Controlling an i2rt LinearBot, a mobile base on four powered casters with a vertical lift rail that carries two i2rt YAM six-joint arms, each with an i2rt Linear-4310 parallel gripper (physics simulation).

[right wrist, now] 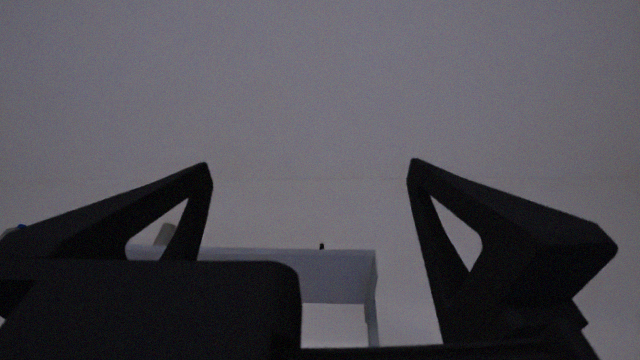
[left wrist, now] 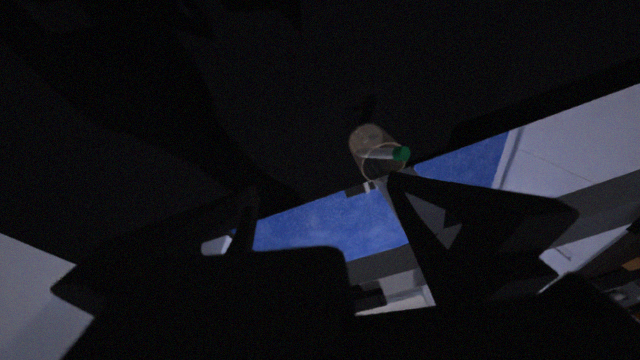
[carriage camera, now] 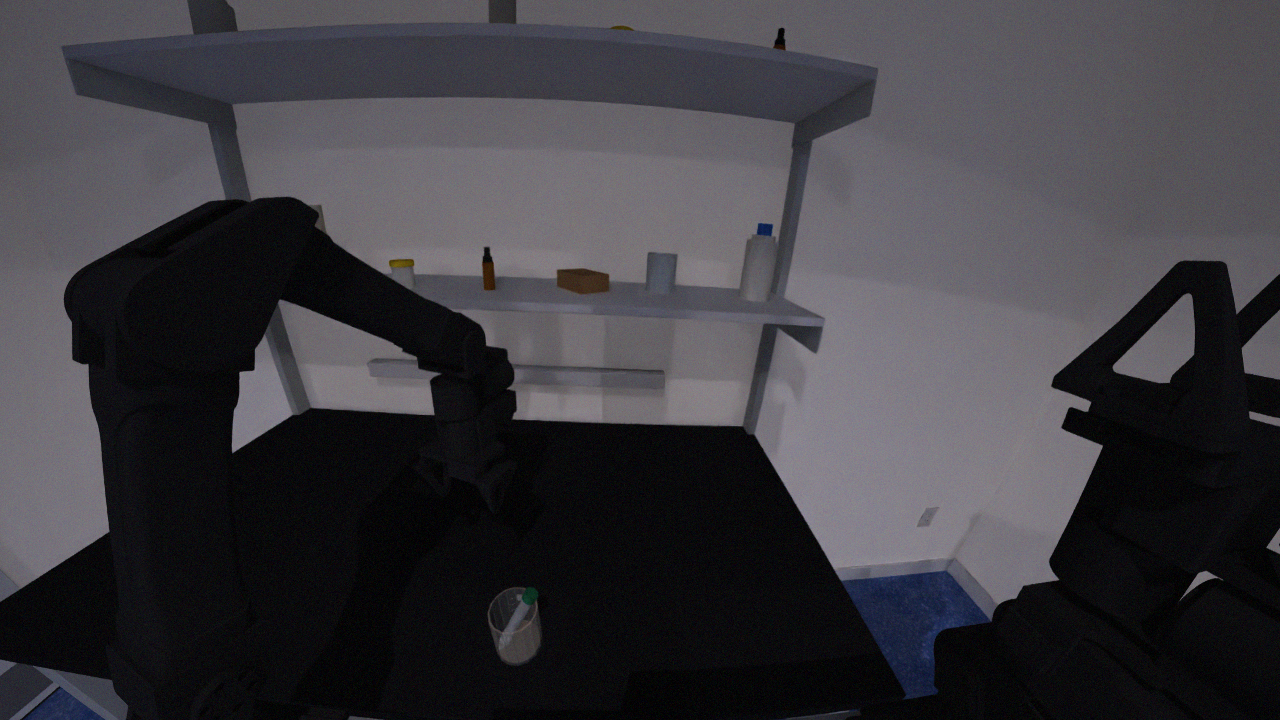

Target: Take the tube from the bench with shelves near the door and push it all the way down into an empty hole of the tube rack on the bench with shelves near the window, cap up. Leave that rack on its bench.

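Frame: origin at the left arm's base, x ahead, y left, z up, level; metres.
Seen in the pictures: left gripper, fingertip midpoint: (left wrist: 323, 185) (carriage camera: 470, 503); right gripper, fingertip midpoint: (right wrist: 308, 171) (carriage camera: 1256, 267).
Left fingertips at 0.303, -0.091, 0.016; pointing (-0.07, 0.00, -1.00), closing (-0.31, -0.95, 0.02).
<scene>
Pixels of each thing's middle, then the offset from my left fingertips to it, as dx, dy, dz. "spot": a spot on its surface instead. Level surfaces: height alone.
- tube at the middle of its body: (left wrist: 375, 153) (carriage camera: 515, 622) -0.091, -0.077, -0.150
- clear beaker at the middle of its body: (left wrist: 373, 150) (carriage camera: 516, 626) -0.091, -0.077, -0.160
- black bench top at its surface level: dz -0.205
- lower shelf at its surface level: dz +0.252
- jar at a spot on its surface: (carriage camera: 402, 274) spot: +0.353, +0.266, +0.284
- amber bottle at a spot on its surface: (carriage camera: 488, 271) spot: +0.365, +0.075, +0.293
- brown box at a spot on its surface: (carriage camera: 582, 281) spot: +0.361, -0.132, +0.280
- grey cup at a spot on its surface: (carriage camera: 660, 272) spot: +0.417, -0.306, +0.302
- blue-capped bottle at a spot on its surface: (carriage camera: 758, 266) spot: +0.400, -0.532, +0.334
The tube (carriage camera: 516, 617) (left wrist: 378, 153), pale with a green cap, leans inside a clear beaker (carriage camera: 519, 648) (left wrist: 366, 135) near the front of the black bench top (carriage camera: 680, 573). Its cap is up and stands out over the beaker's rim. My left gripper (carriage camera: 467, 503) (left wrist: 323, 185) is open and empty, pointing down above the bench, farther back than the beaker and a little to its left in the carriage view. My right gripper (carriage camera: 1244, 282) (right wrist: 308, 171) is open and empty, raised at the right, away from the bench. The tube rack does not show in these views.
Above the bench's back are a lower shelf (carriage camera: 626, 305) and an upper shelf (carriage camera: 465, 67). The lower one holds a jar (carriage camera: 402, 274), an amber bottle (carriage camera: 488, 271), a brown box (carriage camera: 582, 281), a grey cup (carriage camera: 660, 272) and a blue-capped bottle (carriage camera: 758, 266).
</scene>
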